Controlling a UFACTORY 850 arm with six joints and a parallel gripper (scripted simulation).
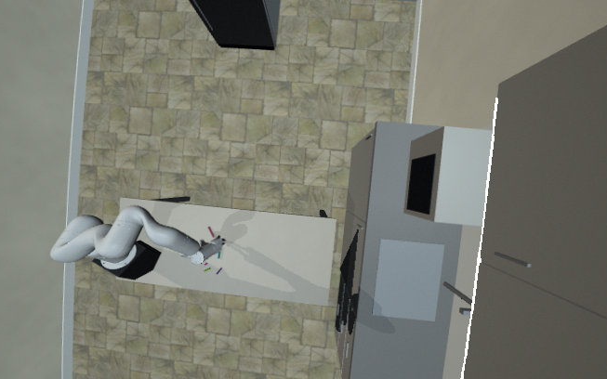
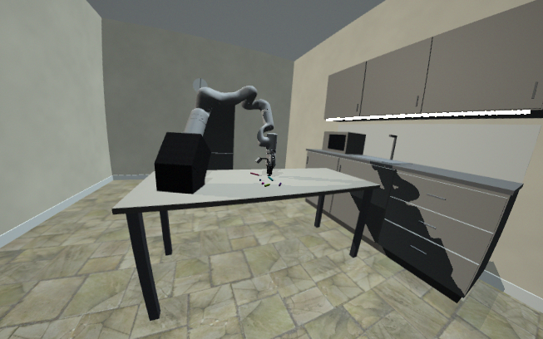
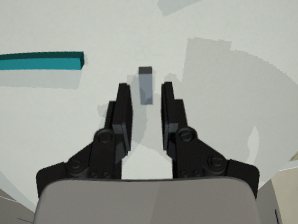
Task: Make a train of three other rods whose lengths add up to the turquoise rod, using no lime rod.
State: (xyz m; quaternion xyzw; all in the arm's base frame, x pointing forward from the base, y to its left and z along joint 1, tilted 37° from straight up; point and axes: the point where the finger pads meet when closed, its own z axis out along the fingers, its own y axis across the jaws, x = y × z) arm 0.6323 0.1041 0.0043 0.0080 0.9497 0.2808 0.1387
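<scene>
Right now my hand is 30 mm above the grey rod. Round my hand: turquoise rod 100 mm to the right, 30 mm below, 30 mm behind; small blue rod 120 mm to the right, 120 mm behind, 30 mm below; pink rod 110 mm behind, 60 mm to the left, 30 mm below.
</scene>
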